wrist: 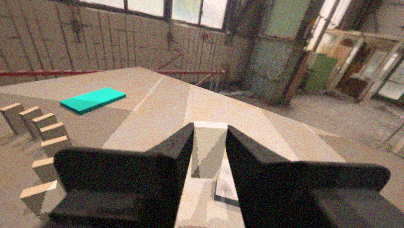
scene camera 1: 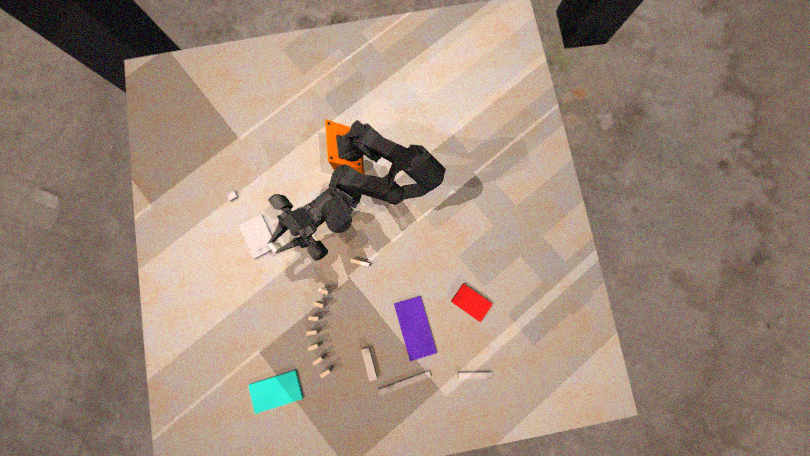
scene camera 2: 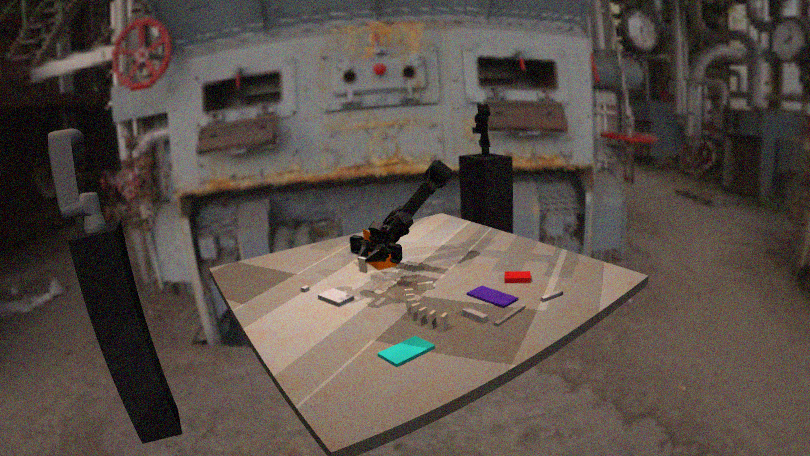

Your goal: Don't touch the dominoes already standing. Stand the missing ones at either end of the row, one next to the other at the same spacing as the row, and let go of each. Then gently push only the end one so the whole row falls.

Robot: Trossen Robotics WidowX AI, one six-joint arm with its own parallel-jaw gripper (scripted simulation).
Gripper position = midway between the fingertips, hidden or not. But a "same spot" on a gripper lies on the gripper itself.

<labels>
gripper: wrist; scene camera 1; scene camera 2 361, 259
teal tile: wrist; scene camera 1; scene camera 2 401, 353
same spot on gripper: point(wrist: 266, 182) = point(scene camera 1: 284, 227)
same spot on teal tile: point(scene camera 1: 270, 393) = point(wrist: 100, 95)
</labels>
